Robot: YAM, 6 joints.
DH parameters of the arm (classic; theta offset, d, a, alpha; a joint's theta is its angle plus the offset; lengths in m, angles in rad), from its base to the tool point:
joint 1: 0 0.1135 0.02 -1.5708
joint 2: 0 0 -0.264 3.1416
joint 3: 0.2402 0 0.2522 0
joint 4: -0.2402 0 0.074 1.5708
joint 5: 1.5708 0 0 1.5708
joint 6: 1.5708 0.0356 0 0
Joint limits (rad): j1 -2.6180..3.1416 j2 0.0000..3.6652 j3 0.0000..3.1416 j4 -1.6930..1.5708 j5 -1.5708..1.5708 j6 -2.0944..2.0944
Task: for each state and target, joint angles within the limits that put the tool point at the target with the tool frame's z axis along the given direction. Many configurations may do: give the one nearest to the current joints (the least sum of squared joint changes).
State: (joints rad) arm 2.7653 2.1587 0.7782 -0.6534 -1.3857 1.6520
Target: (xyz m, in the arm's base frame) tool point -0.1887 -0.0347 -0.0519 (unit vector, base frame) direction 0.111 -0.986 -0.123
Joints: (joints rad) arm 3.1395 2.5572 0.7563 -0.5134 -1.4029 1.6520
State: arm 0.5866 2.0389 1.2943 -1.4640 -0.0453 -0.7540
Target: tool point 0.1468 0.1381 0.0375 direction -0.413 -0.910 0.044
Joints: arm 0.8125 2.4959 0.9989 -1.6912 0.3319 -0.7540
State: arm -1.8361 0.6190 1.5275 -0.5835 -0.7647 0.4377
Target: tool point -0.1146 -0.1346 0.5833 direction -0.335 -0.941 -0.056
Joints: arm -2.3639 1.3032 2.1376 -0.8967 -0.4503 0.4377
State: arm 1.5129 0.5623 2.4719 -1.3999 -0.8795 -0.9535
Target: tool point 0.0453 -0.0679 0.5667 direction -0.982 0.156 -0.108
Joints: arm 2.4004 0.9931 2.5557 -1.6921 -0.5798 -0.9535
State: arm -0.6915 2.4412 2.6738 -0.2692 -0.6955 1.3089
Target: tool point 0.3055 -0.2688 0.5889 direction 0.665 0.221 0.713
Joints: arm -0.7762 2.3746 3.0456 0.4783 -0.6735 1.3089
